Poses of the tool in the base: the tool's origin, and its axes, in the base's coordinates. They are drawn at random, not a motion.
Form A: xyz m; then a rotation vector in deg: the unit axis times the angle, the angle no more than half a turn.
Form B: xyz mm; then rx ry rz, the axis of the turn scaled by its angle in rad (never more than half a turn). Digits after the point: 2 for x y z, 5 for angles.
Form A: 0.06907 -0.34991 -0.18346 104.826 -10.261 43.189
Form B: 69.07 -349.91 -183.46 1.82956 -0.17909 0.75379
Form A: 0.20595 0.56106 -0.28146 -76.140 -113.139 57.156
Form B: 205.95 561.06 -281.46 -1.32889 -1.97465 0.99756
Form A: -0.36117 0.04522 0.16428 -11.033 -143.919 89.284
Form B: -361.17 45.22 164.28 -0.19256 -2.51186 1.55830
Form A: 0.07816 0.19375 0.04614 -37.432 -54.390 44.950
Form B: 78.16 193.75 46.14 -0.65331 -0.94928 0.78453
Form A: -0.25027 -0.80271 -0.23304 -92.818 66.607 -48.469
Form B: -250.27 -802.71 -233.04 -1.61998 1.16251 -0.84594
